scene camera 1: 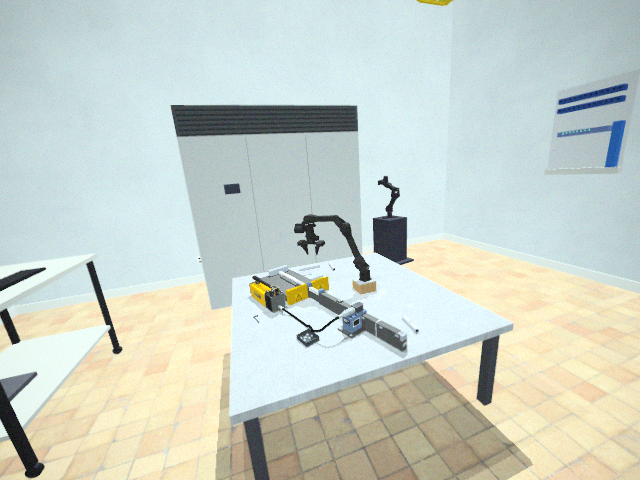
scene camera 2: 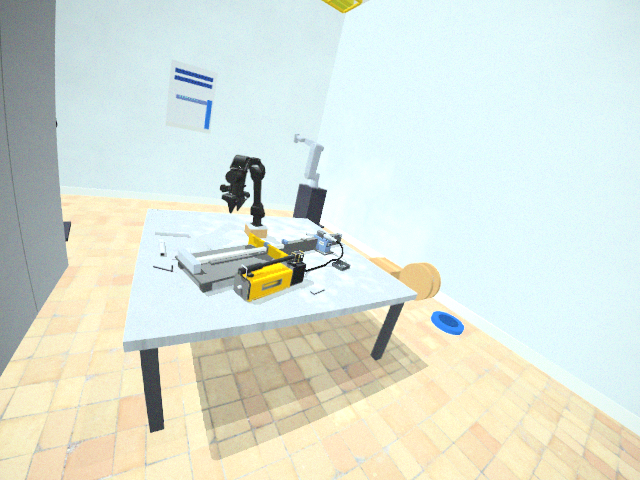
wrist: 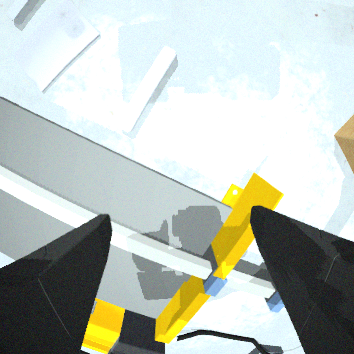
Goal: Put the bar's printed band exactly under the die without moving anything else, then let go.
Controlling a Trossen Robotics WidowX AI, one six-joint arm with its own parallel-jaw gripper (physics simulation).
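Places are measured from the arm's base along level axes (x ahead, y left, z up), in centimetres.
Where they show: gripper, fingertip midpoint: (scene camera 1: 312, 254) (scene camera 2: 233, 212) (wrist: 180, 219); arm's base at its link origin: (scene camera 1: 365, 279) (scene camera 2: 256, 224).
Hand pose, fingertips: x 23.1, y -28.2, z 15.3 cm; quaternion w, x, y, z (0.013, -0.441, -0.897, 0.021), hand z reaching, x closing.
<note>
Things, the pixels of their top centre, and the offset from my fingertips. "spot": a spot on its surface instead. Level surfaces: height alone.
- grey bed at its surface level: dz -17.1 cm
- blue unit at a spot on its surface: (scene camera 1: 353, 322) spot: dx +12.0, dy +62.3, dz -16.3 cm
- yellow motor-like unit at a spot on its surface: (wrist: 104, 322) spot: dx +31.4, dy +6.7, dz -15.2 cm
- small dark pad at a spot on its surface: (scene camera 1: 308, 337) (scene camera 2: 339, 265) spot: dx +32.1, dy +53.0, dz -21.7 cm
A long white bar (scene camera 1: 289, 277) (scene camera 2: 227, 256) (wrist: 150, 255) lies along the grey bed (wrist: 85, 155) and passes through the yellow upright plate (scene camera 1: 297, 295) (wrist: 235, 245). Its printed band cannot be made out. A blue unit (scene camera 1: 353, 322) (scene camera 2: 323, 243) stands on the dark rail (scene camera 1: 385, 333); which part is the die cannot be told. My gripper (scene camera 1: 312, 252) (scene camera 2: 235, 209) (wrist: 180, 219) is open and empty, pointing down high above the table. In the wrist view its fingers frame part of the bar and the yellow plate, well below them.
A yellow motor-like unit (scene camera 1: 259, 292) (scene camera 2: 268, 281) (wrist: 104, 322) sits beside the bed. A black cable runs near a small dark pad (scene camera 1: 308, 337) (scene camera 2: 340, 265). Loose white pieces (scene camera 1: 409, 324) (scene camera 2: 162, 248) (wrist: 155, 90) lie on the table. The arm stands on a wooden block (scene camera 1: 364, 287) (scene camera 2: 255, 231).
</note>
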